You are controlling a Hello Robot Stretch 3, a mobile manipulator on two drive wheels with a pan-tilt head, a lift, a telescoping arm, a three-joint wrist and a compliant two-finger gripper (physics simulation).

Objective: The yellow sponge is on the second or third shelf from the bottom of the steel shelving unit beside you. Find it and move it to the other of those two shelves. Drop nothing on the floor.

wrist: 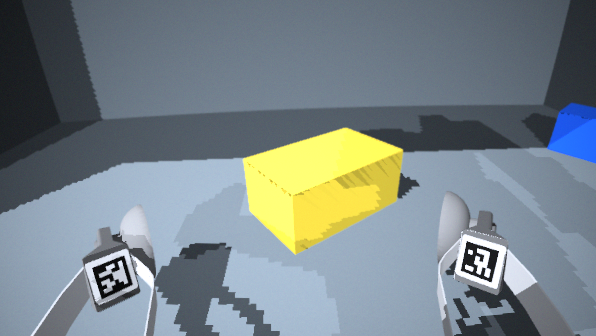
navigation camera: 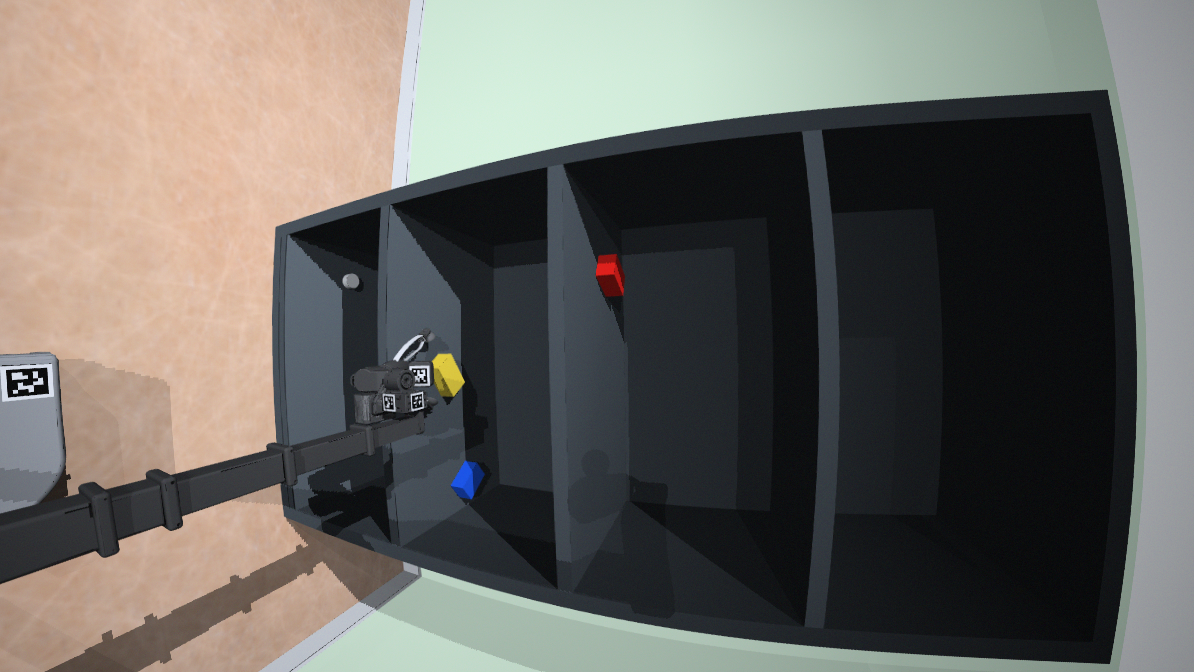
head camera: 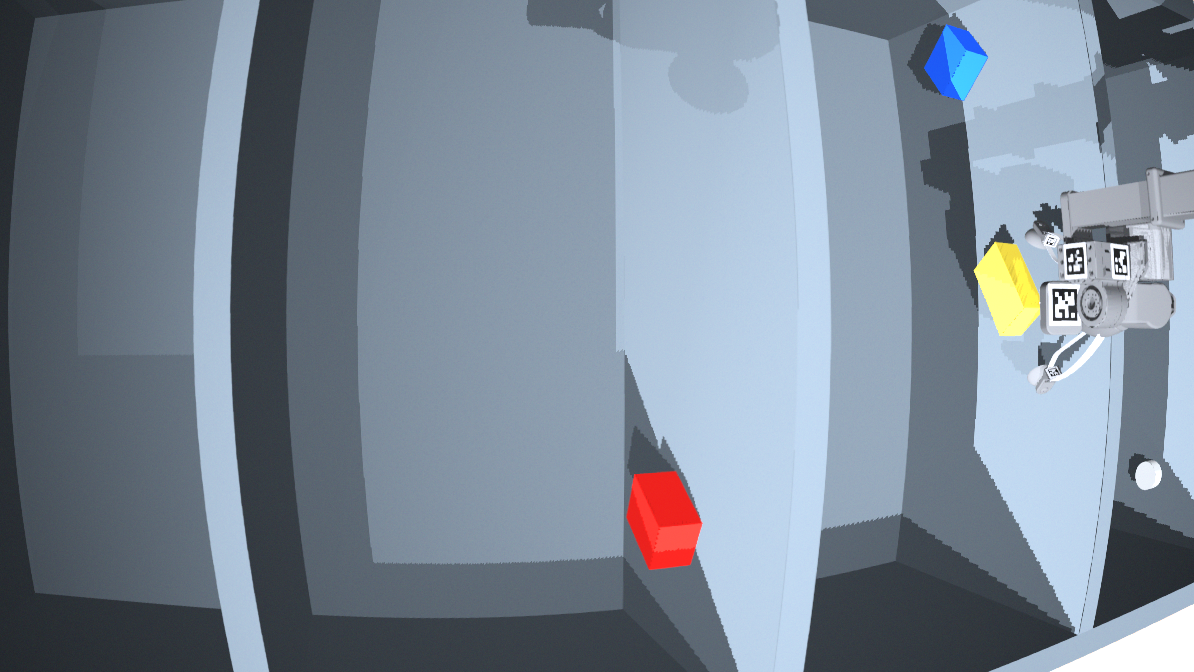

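The yellow sponge lies on the second shelf from the bottom of the steel shelving unit. In the wrist view it sits turned at an angle, one corner toward the camera, a little right of the middle. My gripper is open, its fingers wide apart over the same shelf. The sponge stands just beyond the fingertips and between their lines, with a gap to each finger. Neither finger appears to touch it. The arm reaches in through the unit's open front.
A blue block lies on the same shelf, to the right in the wrist view. A red block lies on the third shelf. A white cylinder stands in the lowest compartment. Side walls bound each shelf.
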